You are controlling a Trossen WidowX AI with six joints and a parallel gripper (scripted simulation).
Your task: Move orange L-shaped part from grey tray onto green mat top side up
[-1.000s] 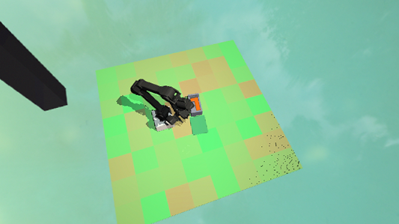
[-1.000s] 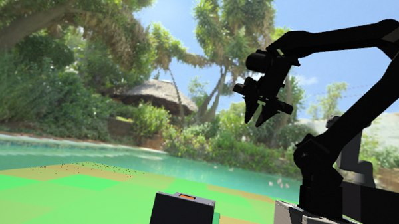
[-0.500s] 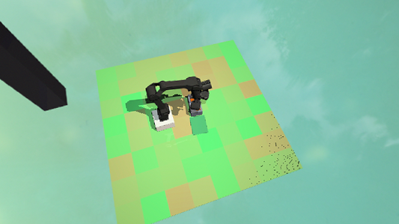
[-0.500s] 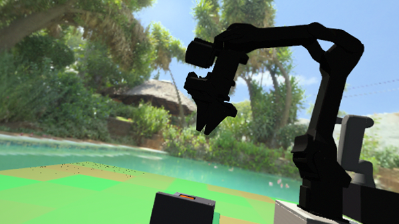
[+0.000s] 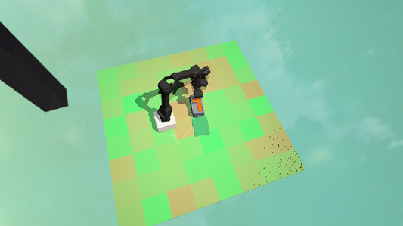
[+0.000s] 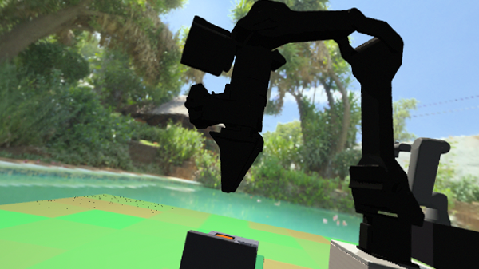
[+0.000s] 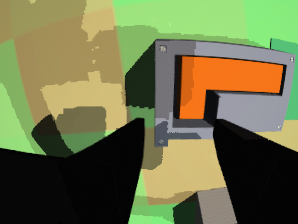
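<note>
My gripper tip is now 10 mm past the orange L-shaped part, 50 mm to the left of it and 100 mm above it. Also, from my gripper tip: green mat 40 mm behind, 210 mm to the right, 160 mm below.
</note>
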